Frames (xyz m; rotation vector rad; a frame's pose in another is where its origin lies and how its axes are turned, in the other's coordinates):
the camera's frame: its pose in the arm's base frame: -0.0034 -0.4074 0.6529 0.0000 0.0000 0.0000
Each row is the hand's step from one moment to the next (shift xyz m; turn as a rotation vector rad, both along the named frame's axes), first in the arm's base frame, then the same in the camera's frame.
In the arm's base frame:
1: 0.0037 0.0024 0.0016 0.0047 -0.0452 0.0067
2: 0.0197 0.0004 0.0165 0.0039 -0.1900 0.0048
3: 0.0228 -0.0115 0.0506 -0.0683 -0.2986 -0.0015
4: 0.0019 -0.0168 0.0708 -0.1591 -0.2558 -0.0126
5: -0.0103 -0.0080 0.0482 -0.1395 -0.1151 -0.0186
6: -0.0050 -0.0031 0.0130 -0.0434 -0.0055 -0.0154
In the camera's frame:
1: 0.0037 0.0024 0.0016 0.0047 -0.0452 0.0067
2: 0.0197 0.0004 0.0165 0.0039 -0.1900 0.0048
3: 0.0228 -0.0115 0.0506 -0.0683 -0.2986 -0.0015
4: 0.0019 -0.0168 0.0708 -0.1591 -0.2558 -0.0126
5: -0.0103 -0.0080 0.0482 -0.1395 -0.1151 -0.0186
6: -0.0050 -0.0031 0.0130 -0.0434 -0.0055 -0.0154

